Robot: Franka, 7 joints.
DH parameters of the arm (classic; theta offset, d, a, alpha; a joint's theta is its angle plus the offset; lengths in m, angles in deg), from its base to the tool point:
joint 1: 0 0.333 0 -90
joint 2: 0 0 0 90
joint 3: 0 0.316 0.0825 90
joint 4: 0 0 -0.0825 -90
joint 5: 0 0.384 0 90
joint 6: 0 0 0.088 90
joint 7: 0 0.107 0 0
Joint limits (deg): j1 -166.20..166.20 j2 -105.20..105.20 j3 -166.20..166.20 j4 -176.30..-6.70 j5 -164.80..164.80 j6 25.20..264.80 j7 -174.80..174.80
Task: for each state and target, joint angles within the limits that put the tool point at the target. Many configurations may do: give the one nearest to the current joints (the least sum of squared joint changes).
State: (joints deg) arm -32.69 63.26 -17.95 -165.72 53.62 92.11 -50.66
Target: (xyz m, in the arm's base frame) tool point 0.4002 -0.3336 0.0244
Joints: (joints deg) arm -29.59 50.24 -16.34 -109.18 63.20 105.96 -50.66
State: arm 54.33 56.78 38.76 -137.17 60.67 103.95 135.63
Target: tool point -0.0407 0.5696 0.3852
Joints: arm 43.59 19.06 44.05 -112.55 64.18 94.49 135.63
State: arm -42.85 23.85 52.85 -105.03 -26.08 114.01 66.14
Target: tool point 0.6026 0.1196 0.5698
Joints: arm -40.75 8.56 57.64 -95.85 -25.96 113.78 66.14
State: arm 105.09 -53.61 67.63 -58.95 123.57 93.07 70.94
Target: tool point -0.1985 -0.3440 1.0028
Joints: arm 118.36 -41.76 36.32 -65.54 123.06 80.84 70.94
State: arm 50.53 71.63 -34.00 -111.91 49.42 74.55 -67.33
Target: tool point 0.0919 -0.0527 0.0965
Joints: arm 50.35 70.56 -42.10 -153.06 33.91 60.54 -67.33
